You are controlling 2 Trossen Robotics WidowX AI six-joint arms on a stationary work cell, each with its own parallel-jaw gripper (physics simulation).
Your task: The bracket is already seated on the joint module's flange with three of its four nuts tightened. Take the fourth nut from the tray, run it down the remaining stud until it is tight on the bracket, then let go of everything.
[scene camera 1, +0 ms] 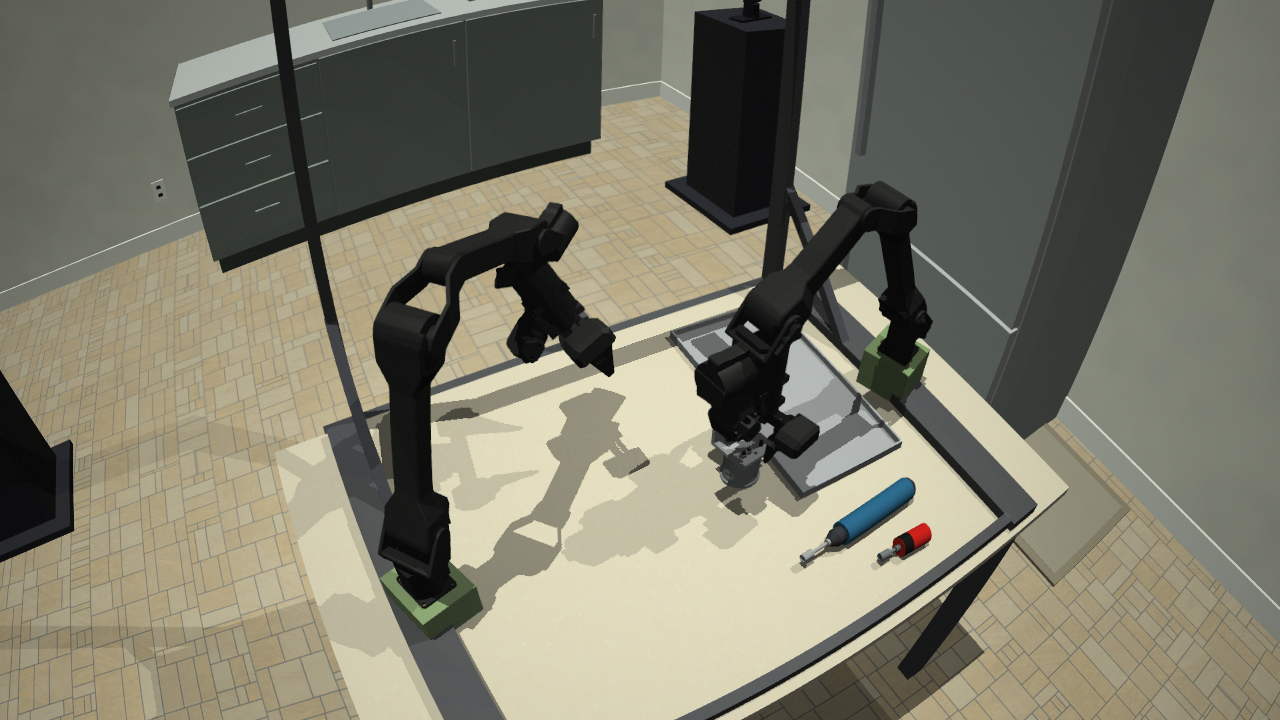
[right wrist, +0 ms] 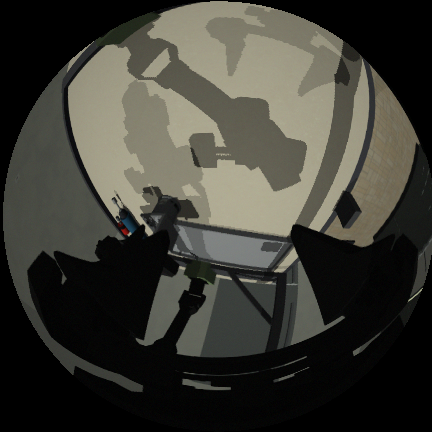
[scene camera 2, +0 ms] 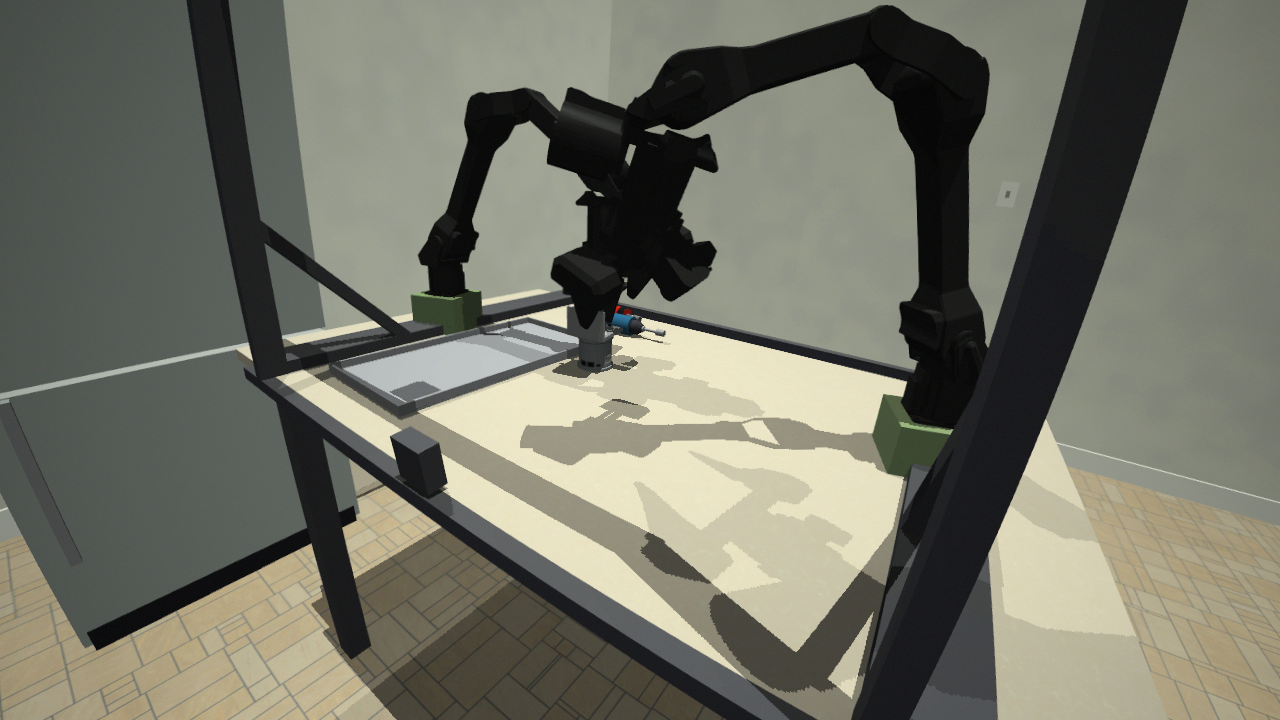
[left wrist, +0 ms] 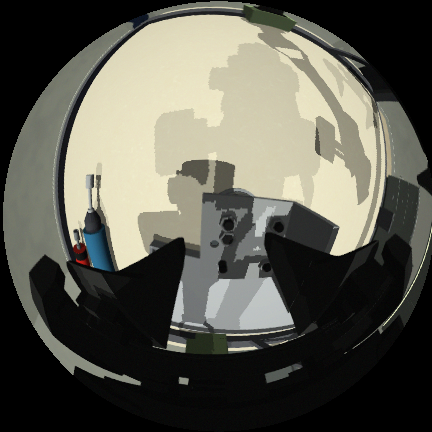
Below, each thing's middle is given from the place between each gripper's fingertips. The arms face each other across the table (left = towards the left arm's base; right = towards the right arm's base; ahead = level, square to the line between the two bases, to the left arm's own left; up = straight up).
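Scene:
There's a grey tray (scene camera 1: pixel 848 434) 8 cm ahead of my right hand, 32 cm to the left of it and 16 cm below it. From that same right hand, the blue driver (scene camera 1: pixel 859 521) is 38 cm ahead, 23 cm to the left and 14 cm below, while the grey joint module (scene camera 2: pixel 594 356) is 18 cm ahead, 14 cm to the left and 12 cm below. The grey bracket (scene camera 1: pixel 732 451) is 18 cm ahead of my right hand as well, 14 cm to the left of it and 8 cm below it.
Taking my left hand instead, the grey tray is 12 cm behind it, 18 cm to the left and 7 cm below. The blue driver is 18 cm ahead of my left hand, 9 cm to the left and 5 cm below, and the grey joint module is 2 cm behind that hand and 3 cm below it. With the grey bracket, it's my left hand that is 2 cm beyond it and 1 cm below it.

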